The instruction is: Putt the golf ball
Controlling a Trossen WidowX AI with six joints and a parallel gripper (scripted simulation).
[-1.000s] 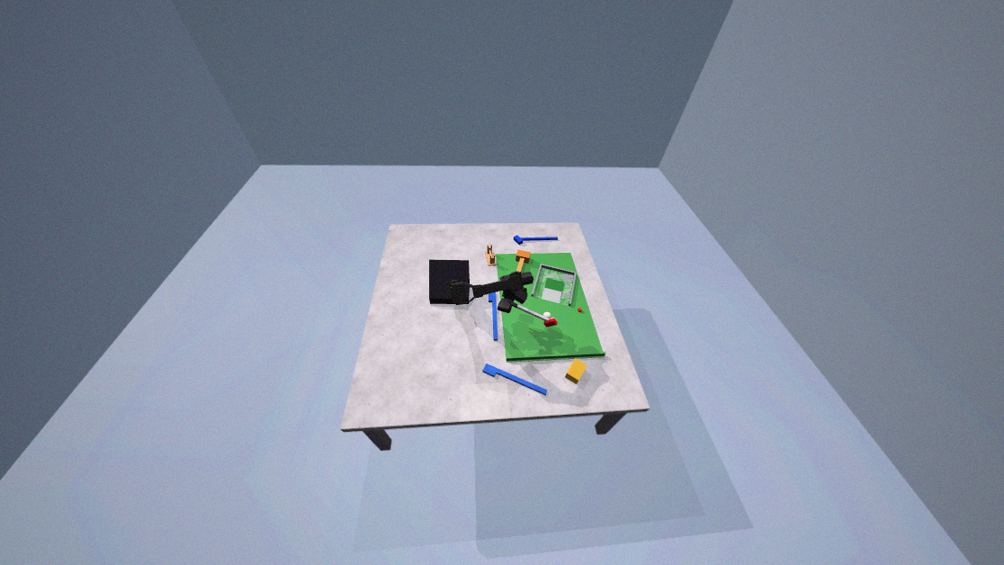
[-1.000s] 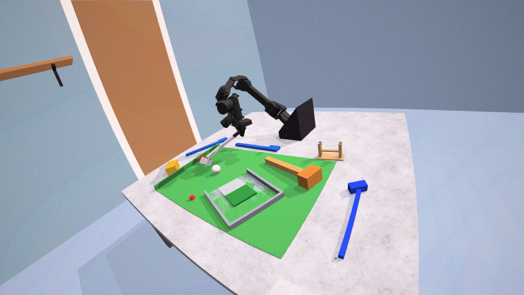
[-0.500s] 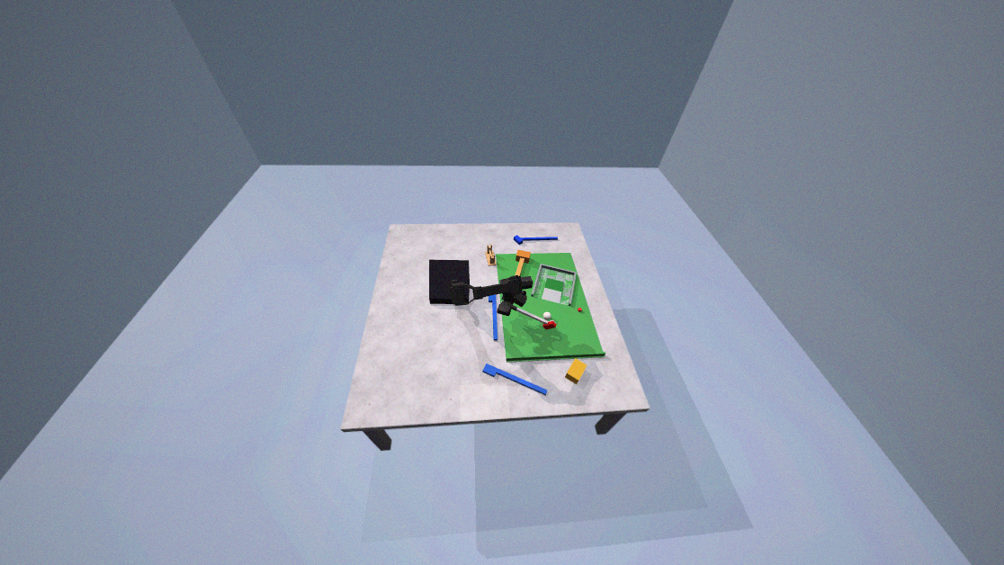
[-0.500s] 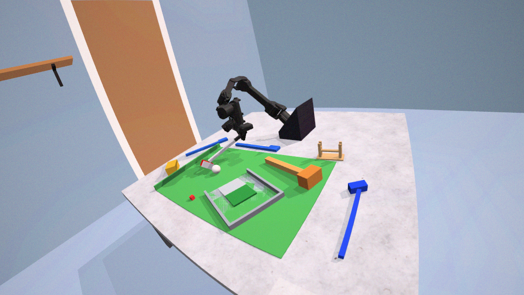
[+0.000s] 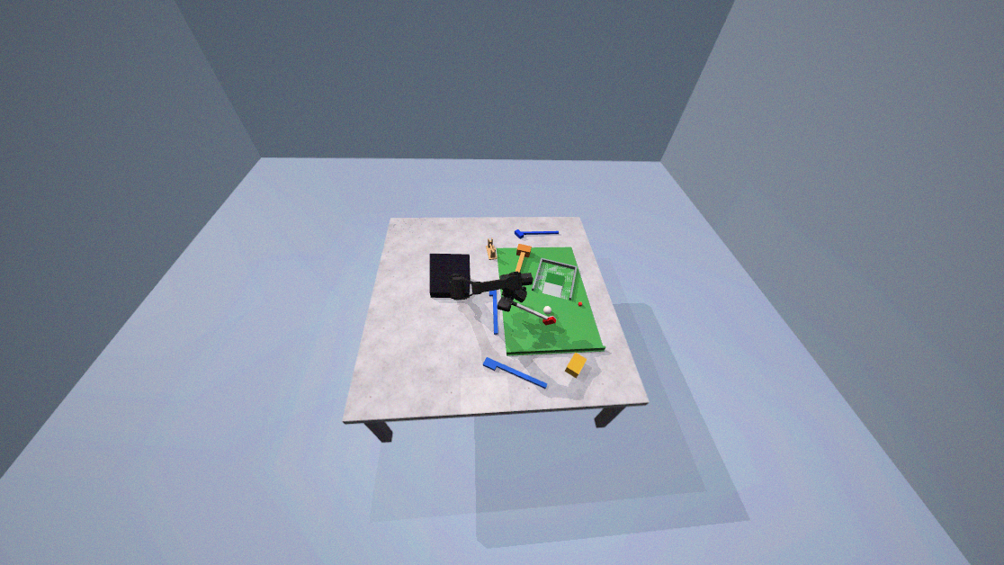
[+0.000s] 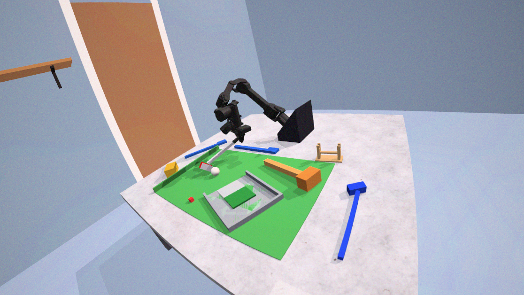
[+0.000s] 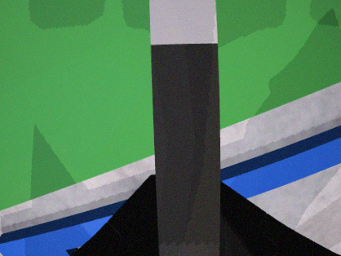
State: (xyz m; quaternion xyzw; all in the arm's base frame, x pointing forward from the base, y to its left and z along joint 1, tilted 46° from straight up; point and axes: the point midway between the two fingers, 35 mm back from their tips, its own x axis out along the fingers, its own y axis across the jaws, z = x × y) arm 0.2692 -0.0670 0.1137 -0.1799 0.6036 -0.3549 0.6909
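The red putter lies 11 cm ahead of my gripper tip, 3 cm to the right of it and 1 cm below it. The rest, counted from my gripper tip: grey walled frame (28 cm ahead, 26 cm to the left, 7 cm below); white golf ball (22 cm ahead, 1 cm to the left, 5 cm below); small red cube (40 cm ahead, 7 cm to the left, 6 cm below).
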